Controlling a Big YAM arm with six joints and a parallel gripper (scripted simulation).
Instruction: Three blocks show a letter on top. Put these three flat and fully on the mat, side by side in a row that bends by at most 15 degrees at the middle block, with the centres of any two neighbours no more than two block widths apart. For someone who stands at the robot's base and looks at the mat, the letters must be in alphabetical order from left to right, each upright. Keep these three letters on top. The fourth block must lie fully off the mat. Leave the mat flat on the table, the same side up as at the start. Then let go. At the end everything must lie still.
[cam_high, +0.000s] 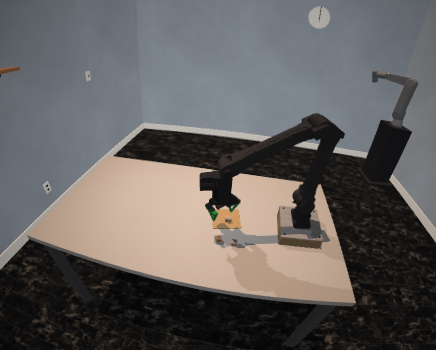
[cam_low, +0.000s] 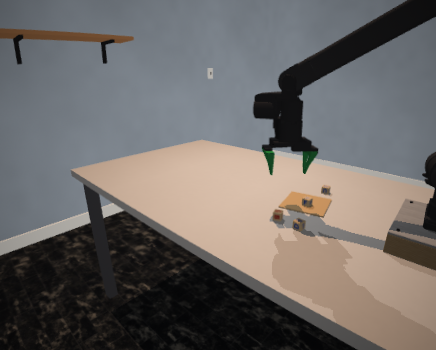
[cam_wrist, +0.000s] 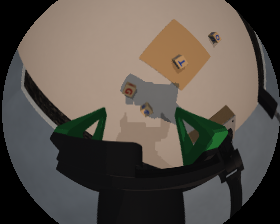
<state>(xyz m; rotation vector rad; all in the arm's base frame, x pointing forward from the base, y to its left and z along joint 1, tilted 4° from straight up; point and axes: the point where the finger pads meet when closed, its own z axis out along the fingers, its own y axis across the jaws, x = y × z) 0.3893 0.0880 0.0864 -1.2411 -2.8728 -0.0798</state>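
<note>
My gripper is now 20 mm past the mat, 120 mm to the left of it and 140 mm above it.
</note>
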